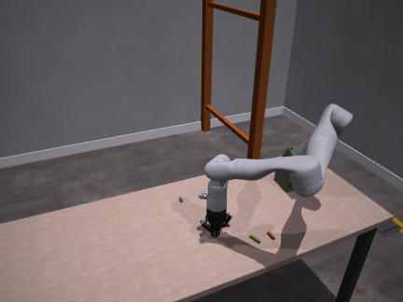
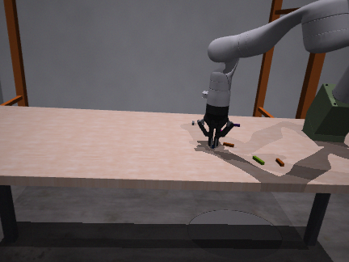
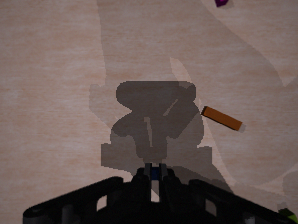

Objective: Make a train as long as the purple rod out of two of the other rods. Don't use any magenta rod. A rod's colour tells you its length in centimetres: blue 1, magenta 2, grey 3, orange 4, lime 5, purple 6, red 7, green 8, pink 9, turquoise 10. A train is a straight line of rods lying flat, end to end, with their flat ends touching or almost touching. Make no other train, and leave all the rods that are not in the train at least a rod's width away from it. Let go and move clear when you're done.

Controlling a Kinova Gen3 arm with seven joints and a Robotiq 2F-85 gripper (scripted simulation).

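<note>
The blue rod lies 20 mm below my hand. From my hand the other things lie so: magenta rod 190 mm to the right, 80 mm behind, 30 mm below; lime rod 140 mm behind, 70 mm to the left, 30 mm below; grey rod 290 mm to the right, 30 mm below, 30 mm ahead.
</note>
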